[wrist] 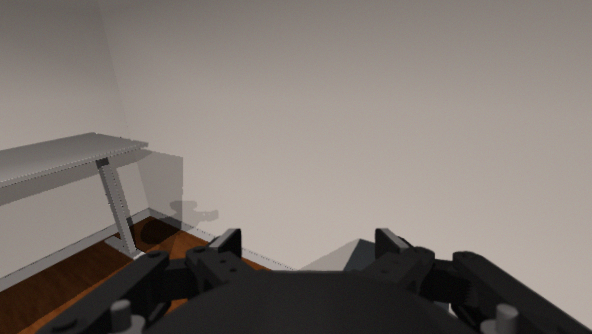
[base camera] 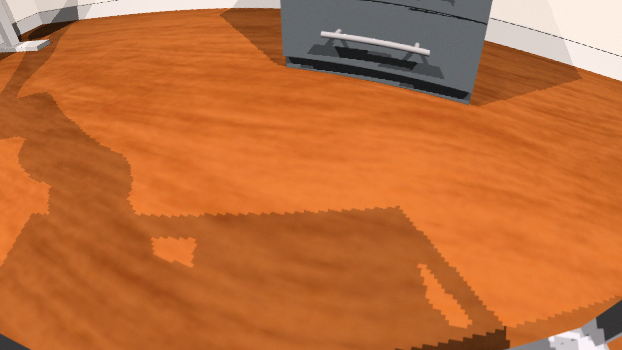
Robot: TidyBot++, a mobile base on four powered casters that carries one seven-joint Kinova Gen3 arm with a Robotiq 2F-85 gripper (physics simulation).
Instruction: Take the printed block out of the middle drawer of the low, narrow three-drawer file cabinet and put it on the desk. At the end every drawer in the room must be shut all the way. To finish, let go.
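Places are measured from the arm's base along level axes (x ahead, y left, z up), in metres.
Pixels of known places: gripper, fingertip midpoint: (wrist: 307,243).
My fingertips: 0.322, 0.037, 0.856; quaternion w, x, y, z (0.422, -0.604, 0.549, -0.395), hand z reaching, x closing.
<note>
Behind a point stands the place of what it marks, as x, y, z.
The grey file cabinet (base camera: 305,35) @(0.794, -0.017, -0.299) stands at the top of the base camera view, with its lowest drawer and silver bar handle (base camera: 375,43) @(0.697, -0.146, -0.281) showing; that drawer looks shut. In the wrist view a small dark corner of the cabinet (wrist: 357,255) @(1.166, -0.146, 0.124) shows low between the fingers, mostly hidden by the gripper. The middle drawer's front and the printed block do not show. The grey desk (wrist: 75,150) @(1.383, 1.527, 0.554) is at the left of the wrist view, and its foot (base camera: 32,46) is at the top left of the base camera view. My gripper (wrist: 307,243) @(0.322, 0.037, 0.856) is open and empty, above the cabinet's level.
The wooden floor (base camera: 300,150) @(0.525, 0.001, -0.396) lies between the base and the cabinet, with the robot's shadow across it. A pale wall (wrist: 325,125) @(1.416, 0.031, 0.709) stands behind the cabinet. A desk leg (wrist: 117,207) @(1.561, 1.551, 0.051) stands near the room's corner at the left.
</note>
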